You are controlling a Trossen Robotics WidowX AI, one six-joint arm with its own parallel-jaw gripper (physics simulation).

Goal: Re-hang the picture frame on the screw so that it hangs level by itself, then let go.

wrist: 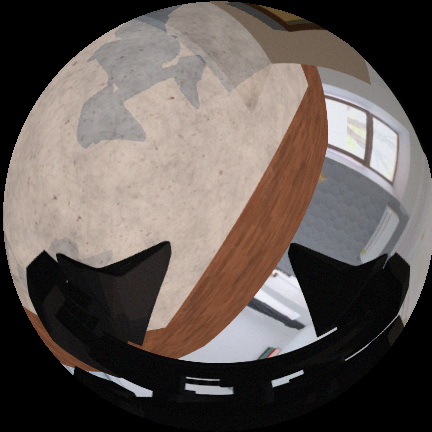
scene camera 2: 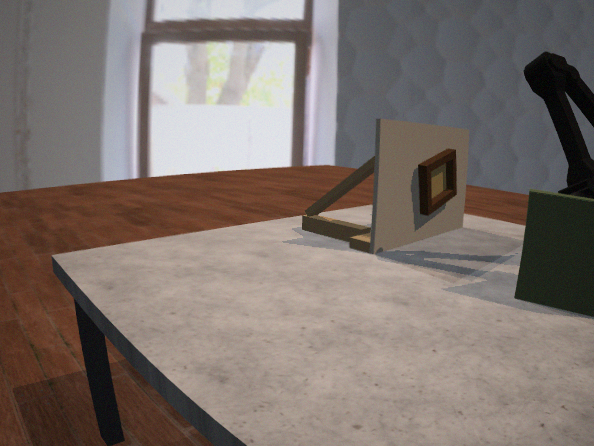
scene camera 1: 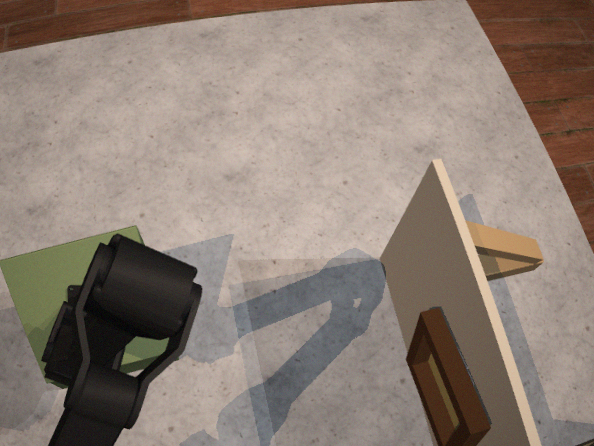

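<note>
The brown picture frame (scene camera 1: 450, 355) (scene camera 2: 424, 190) (wrist: 289, 25) is on the front face of the upright beige board (scene camera 1: 440, 250) (scene camera 2: 395, 200) (wrist: 320, 47). It looks tilted against the board's edges in the scene views, with its far side higher in scene camera 2. The screw is hidden. My gripper (wrist: 232, 249) is open, with nothing between its fingers, and is apart from the frame. The fingers do not show in the scene views; scene camera 1 shows black arm links on the left, well away from the board.
A green panel (scene camera 1: 40, 300) (scene camera 2: 555, 250) stands on the table (scene camera 1: 250, 100) (scene camera 2: 250, 350) (wrist: 175, 175), with the arm above and behind it. Wooden braces (scene camera 1: 505, 240) (scene camera 2: 340, 187) stick out behind the beige board. Arm and panel shadows fall across the tabletop.
</note>
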